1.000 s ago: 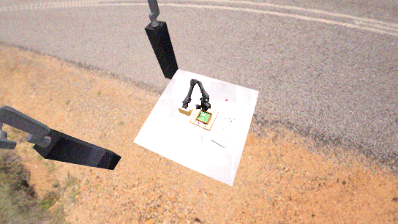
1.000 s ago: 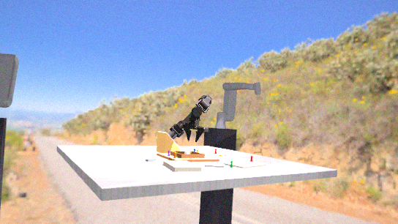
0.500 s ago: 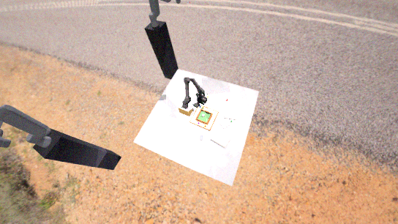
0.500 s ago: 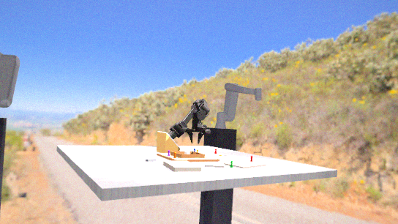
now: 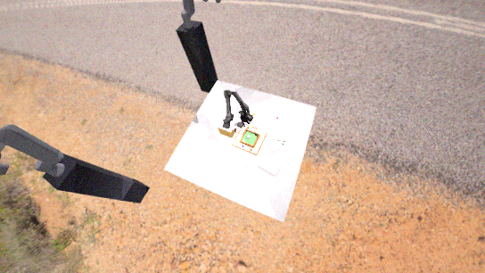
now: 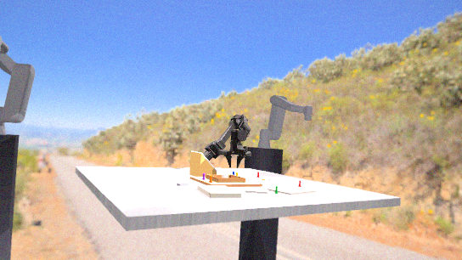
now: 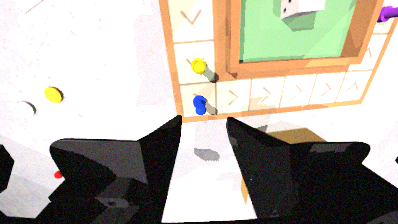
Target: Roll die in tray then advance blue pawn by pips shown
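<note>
Now: gripper tip 40 mm above the blue pawn. Also, from my gripper tip: white die (110 mm to the right, 100 mm ahead, 40 mm below); yellow pawn (40 mm below, 40 mm ahead); green tray (110 mm to the right, 110 mm ahead, 60 mm below).
</note>
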